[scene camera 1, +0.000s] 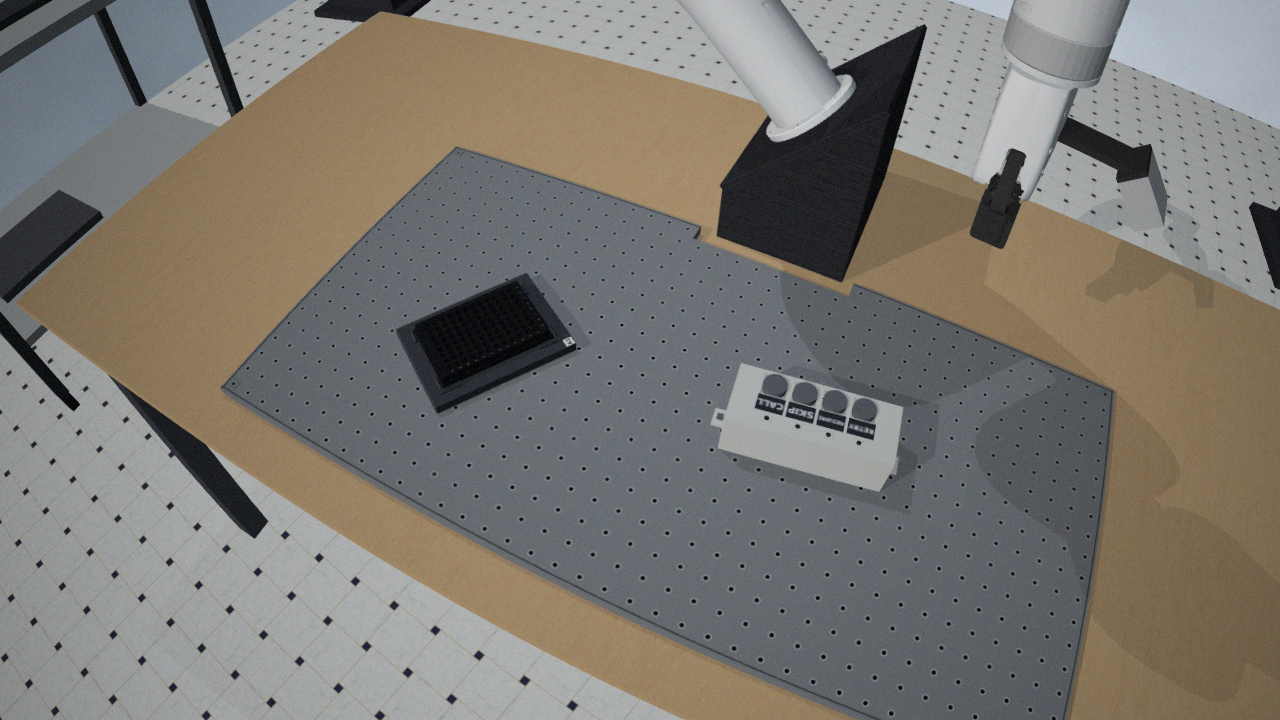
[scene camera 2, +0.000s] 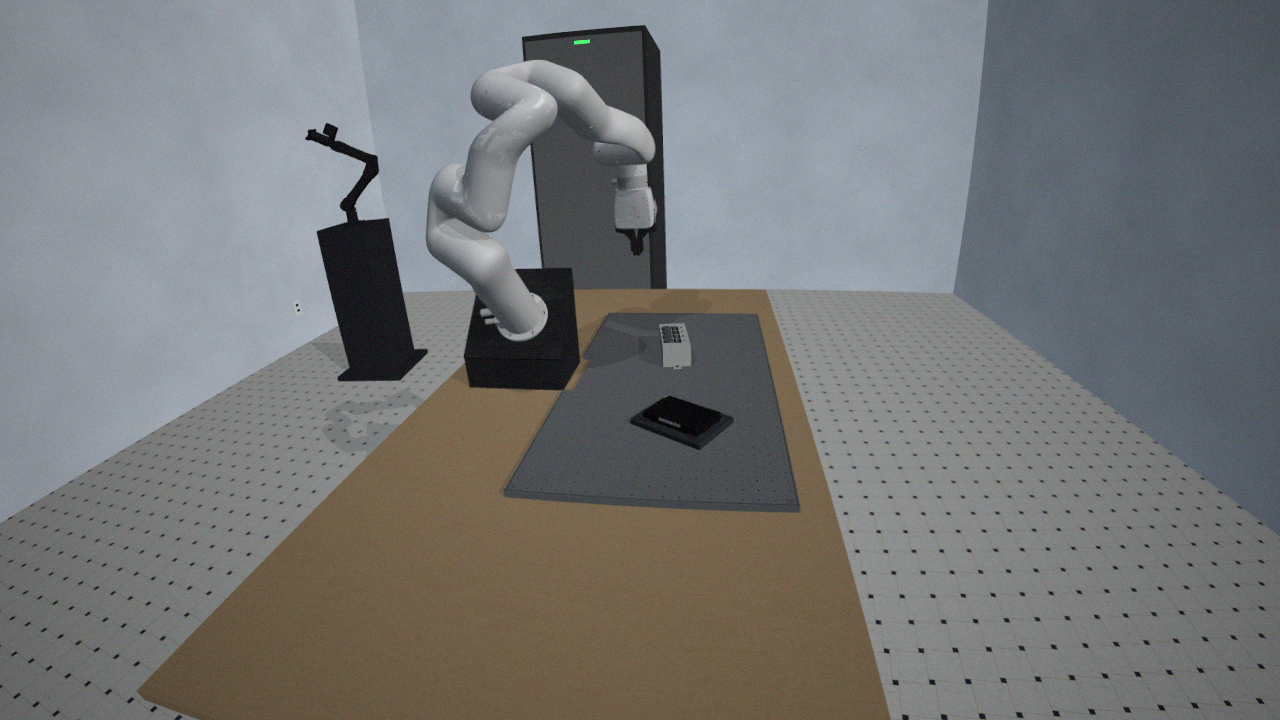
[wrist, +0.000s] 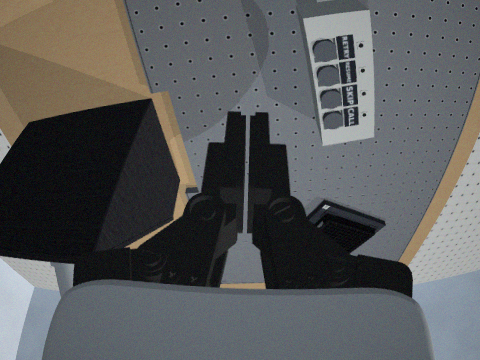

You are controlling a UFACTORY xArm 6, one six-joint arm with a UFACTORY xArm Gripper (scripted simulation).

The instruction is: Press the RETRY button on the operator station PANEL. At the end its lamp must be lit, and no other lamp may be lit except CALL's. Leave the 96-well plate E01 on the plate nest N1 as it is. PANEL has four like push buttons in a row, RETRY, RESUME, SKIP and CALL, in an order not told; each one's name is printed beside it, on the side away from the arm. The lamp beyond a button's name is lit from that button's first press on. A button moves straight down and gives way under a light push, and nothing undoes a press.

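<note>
Black plate E01 and white panel in sight. My gripper in sight too, also in the wrist view and scene camera 2.
</note>
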